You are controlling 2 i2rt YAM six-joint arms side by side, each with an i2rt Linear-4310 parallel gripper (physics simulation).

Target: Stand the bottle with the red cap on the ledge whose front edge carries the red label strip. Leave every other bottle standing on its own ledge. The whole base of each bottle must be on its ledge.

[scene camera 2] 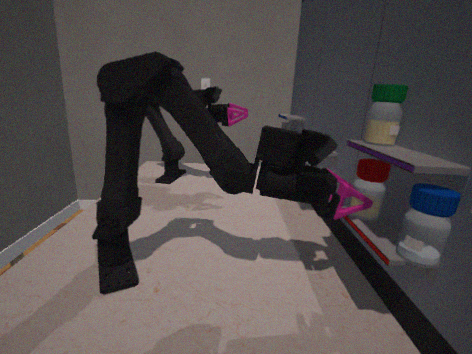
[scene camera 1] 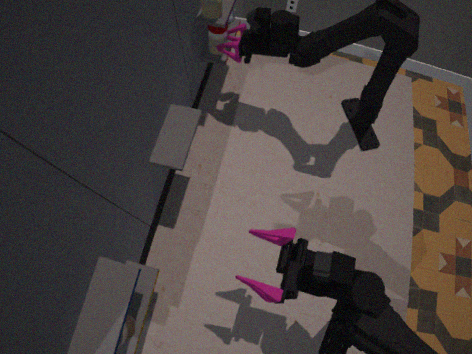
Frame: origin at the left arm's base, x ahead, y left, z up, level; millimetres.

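Where they show: left gripper, between the fingertips: (scene camera 2: pixel 247 112) (scene camera 1: pixel 242 253); right gripper, between the fingertips: (scene camera 2: pixel 364 198) (scene camera 1: pixel 219 41); left arm's base, origin of its link: (scene camera 2: pixel 171 176); right arm's base, origin of its link: (scene camera 2: pixel 115 261) (scene camera 1: pixel 359 123).
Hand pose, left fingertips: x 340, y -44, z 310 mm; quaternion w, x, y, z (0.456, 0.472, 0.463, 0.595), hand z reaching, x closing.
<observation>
Each offset is from my left fingertips to the top centre of the thing. "pt": to the spot under its first point.
The red-capped bottle @[dx +313, dy -526, dz -43 mm] (scene camera 1: pixel 215 43) (scene camera 2: pixel 373 171) is upright at the far end of the ledge with the red label strip (scene camera 2: pixel 369 242). My right gripper (scene camera 1: pixel 224 43) (scene camera 2: pixel 368 202) is shut on this bottle, its magenta fingers at the body below the cap. The fingers hide part of the bottle, and I cannot tell whether its base touches the ledge. My left gripper (scene camera 1: pixel 243 254) (scene camera 2: pixel 246 114) is open and empty, away from the bottles. The green-capped bottle @[dx +319, dy -512, dz +93 mm] (scene camera 2: pixel 384 120) stands on the ledge with the purple strip @[dx +327, dy -575, dz -12 mm] (scene camera 2: pixel 425 159). The blue-capped bottle @[dx +352, dy -664, dz -47 mm] (scene camera 2: pixel 428 227) is upright near the red-strip ledge's near end.
The purple-strip ledge overhangs the red-capped bottle. In scene camera 1, a grey ledge @[dx +250, dy -183, dz -82 mm] (scene camera 1: pixel 176 136) projects beside the table's dark edge (scene camera 1: pixel 159 212). Ledges with a blue strip @[pt dx +138, dy +175, dz -18 mm] (scene camera 1: pixel 128 309) and a yellow strip @[pt dx +134, dy +195, dz -159 mm] (scene camera 1: pixel 147 310) are at the lower left.
</observation>
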